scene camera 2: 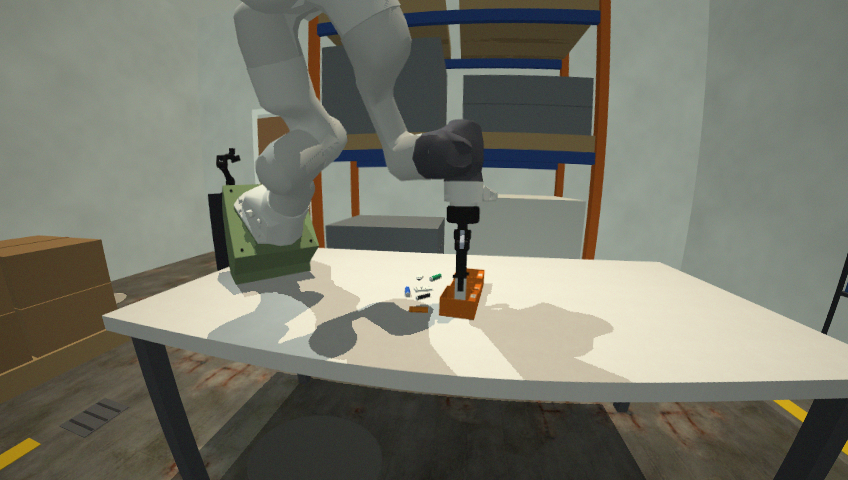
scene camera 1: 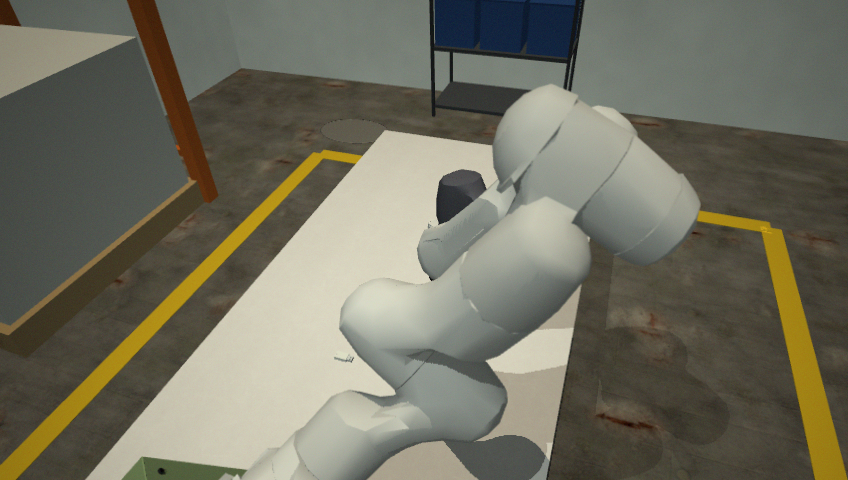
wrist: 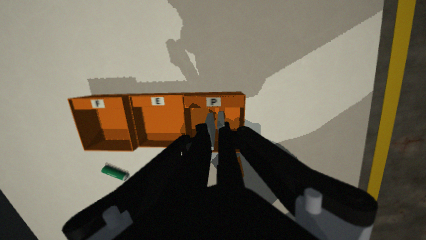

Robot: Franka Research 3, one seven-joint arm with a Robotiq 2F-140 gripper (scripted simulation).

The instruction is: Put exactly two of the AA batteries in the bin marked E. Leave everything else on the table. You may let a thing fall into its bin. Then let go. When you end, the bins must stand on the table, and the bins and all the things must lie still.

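Observation:
The robot's gripper [scene camera 2: 459,301] is visible, and the same gripper [wrist: 216,120] appears again from the wrist.

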